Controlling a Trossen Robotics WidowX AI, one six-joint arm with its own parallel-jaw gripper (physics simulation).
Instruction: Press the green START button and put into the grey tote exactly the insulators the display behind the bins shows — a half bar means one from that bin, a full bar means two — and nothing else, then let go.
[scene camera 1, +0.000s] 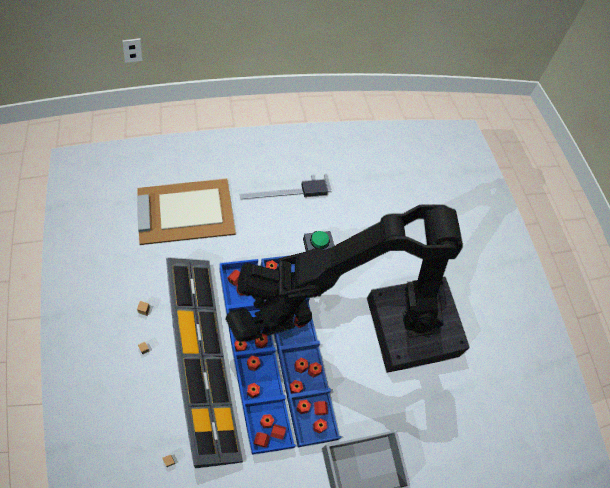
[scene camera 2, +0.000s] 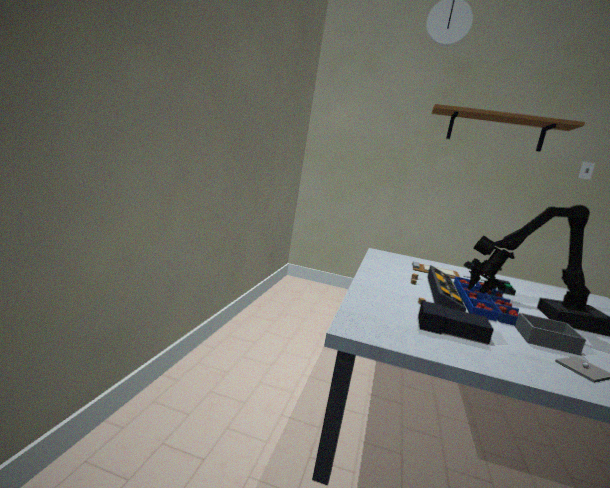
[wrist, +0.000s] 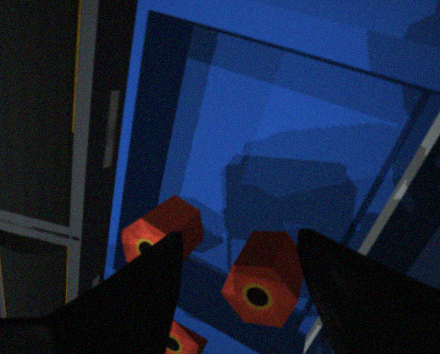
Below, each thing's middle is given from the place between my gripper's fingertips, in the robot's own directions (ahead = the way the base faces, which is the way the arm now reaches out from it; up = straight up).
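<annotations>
With the grey tote (scene camera 1: 381, 453) as my reference, my hand is 190 mm beyond it, 320 mm to the right of it and 10 mm lower than it. Going by their middles, the tote is the nearest to my hand of the things named here. The grey caliper (scene camera 1: 313, 187) is 130 mm behind my hand, 400 mm to the right of it and 10 mm below it, whereas the dark block (scene camera 2: 432, 317) is 120 mm ahead of my hand, 450 mm to the left of it and 10 mm above it. Of these, going by their middles, the block is the farthest from my hand.
</annotations>
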